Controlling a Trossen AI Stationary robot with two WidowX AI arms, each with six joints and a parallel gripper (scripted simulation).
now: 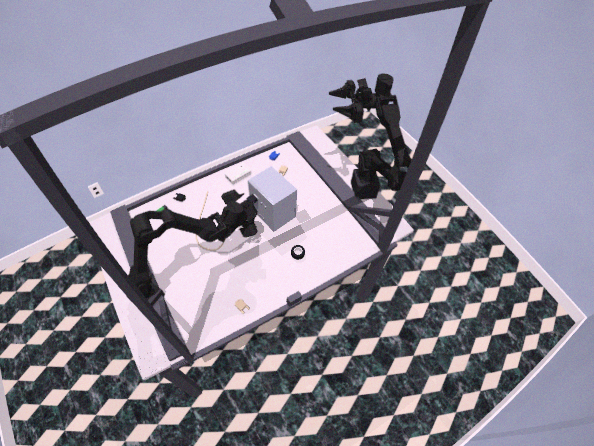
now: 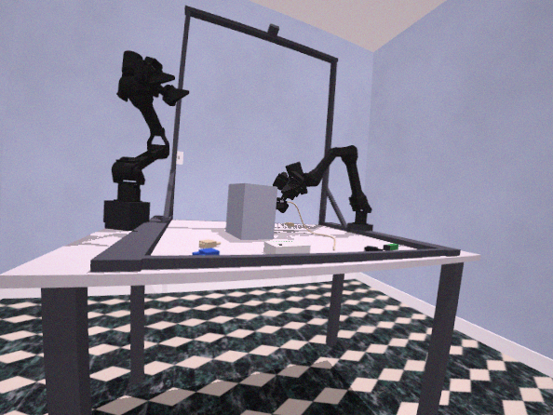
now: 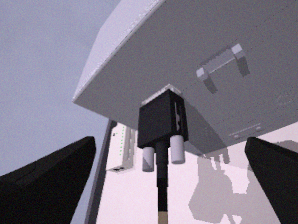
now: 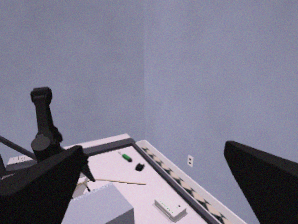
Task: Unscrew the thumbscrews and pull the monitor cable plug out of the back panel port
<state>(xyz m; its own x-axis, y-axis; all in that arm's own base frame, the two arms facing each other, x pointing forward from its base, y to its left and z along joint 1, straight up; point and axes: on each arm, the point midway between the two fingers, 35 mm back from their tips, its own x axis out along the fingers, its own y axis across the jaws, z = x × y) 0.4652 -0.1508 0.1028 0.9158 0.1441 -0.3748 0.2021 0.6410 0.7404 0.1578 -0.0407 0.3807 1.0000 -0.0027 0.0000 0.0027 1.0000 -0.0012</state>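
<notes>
The grey box lies 2 cm ahead of my left hand, 13 cm to the right of it and 6 cm below it.
</notes>
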